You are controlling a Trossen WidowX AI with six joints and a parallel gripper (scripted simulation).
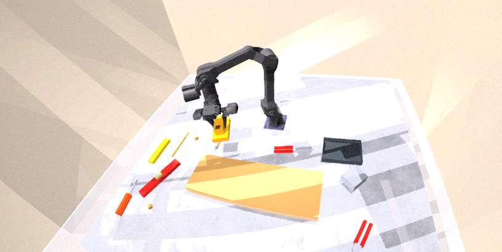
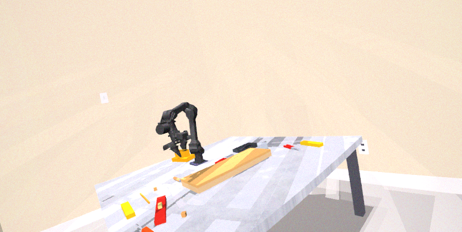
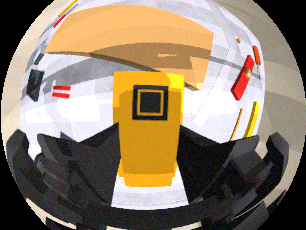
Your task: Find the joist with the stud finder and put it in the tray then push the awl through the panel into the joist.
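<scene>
Now: gripper tip 120 mm above the awl, 60 mm to the left of it and 10 mm past it. The rest, counted from my gripper tip: square light: 30 mm above, 20 mm ahead; then stud finder: 20 mm above, 10 mm ahead; then thin orange stick: 270 mm to the right, 130 mm below, 10 mm behind.
</scene>
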